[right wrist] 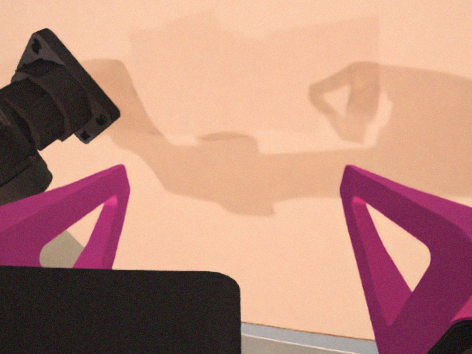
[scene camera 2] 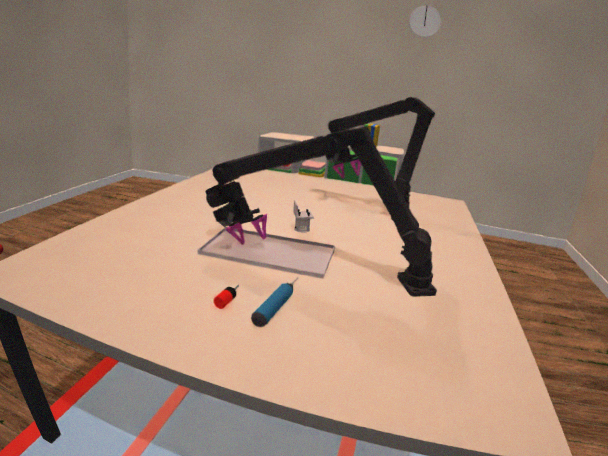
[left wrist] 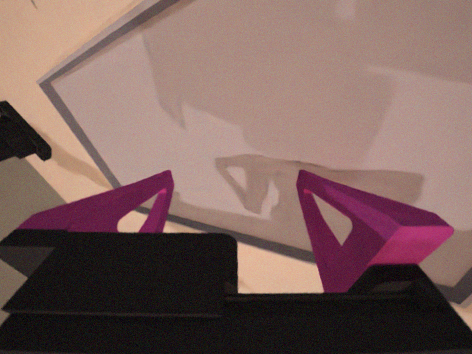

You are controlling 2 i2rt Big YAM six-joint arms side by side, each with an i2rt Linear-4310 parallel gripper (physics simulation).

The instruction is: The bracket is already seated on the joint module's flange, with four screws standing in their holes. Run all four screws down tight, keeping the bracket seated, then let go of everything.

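Frame: origin at the left arm's base, x ahead, y left, z up, level; centimetres.
Seen in the pictures: left gripper, fingertip midpoint: (scene camera 2: pixel 253 241) (left wrist: pixel 235 177); right gripper, fingertip midpoint: (right wrist: pixel 235 176) (scene camera 2: pixel 350 176); left arm's base, link origin: (scene camera 2: pixel 415 285) (left wrist: pixel 30 132); right arm's base, link origin: (right wrist: pixel 72 88).
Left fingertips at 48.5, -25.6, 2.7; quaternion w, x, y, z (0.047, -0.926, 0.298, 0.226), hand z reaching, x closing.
Observation:
Pixels of each thing's top centre, then the offset from my left fingertips to it, as dx, dy, dz.
- grey joint module, top centre: (scene camera 2: pixel 303 214) -19.3, -17.6, +3.7
- blue driver, top centre: (scene camera 2: pixel 279 290) -6.0, +33.4, +1.4
- short red driver, top centre: (scene camera 2: pixel 229 288) +7.1, +31.0, +0.7
- shallow grey tray, top centre: (left wrist: pixel 189 163) (scene camera 2: pixel 268 247) -5.0, +2.3, -1.1
The grey joint module (scene camera 2: pixel 302 224) stands upright mid-table in the scene view, with the bracket (scene camera 2: pixel 296 209) on top. Small dark screws stand at the bracket; their number and depth are too small to tell. My left gripper (scene camera 2: pixel 254 240) (left wrist: pixel 235 177) is open and empty above the left part of the tray, left of the module. My right gripper (scene camera 2: pixel 349 175) (right wrist: pixel 235 176) is open and empty above the table, farther back and right of the module. A blue driver (scene camera 2: pixel 273 304) and a short red driver (scene camera 2: pixel 224 298) lie in front of the tray.
The shallow grey tray (scene camera 2: pixel 300 257) (left wrist: pixel 115 120) lies between the module and the drivers. A dark arm base (scene camera 2: pixel 419 282) stands at the right. Another base (right wrist: pixel 70 90) shows at the right wrist view's upper left. Shelves (scene camera 2: pixel 285 136) stand beyond the table.

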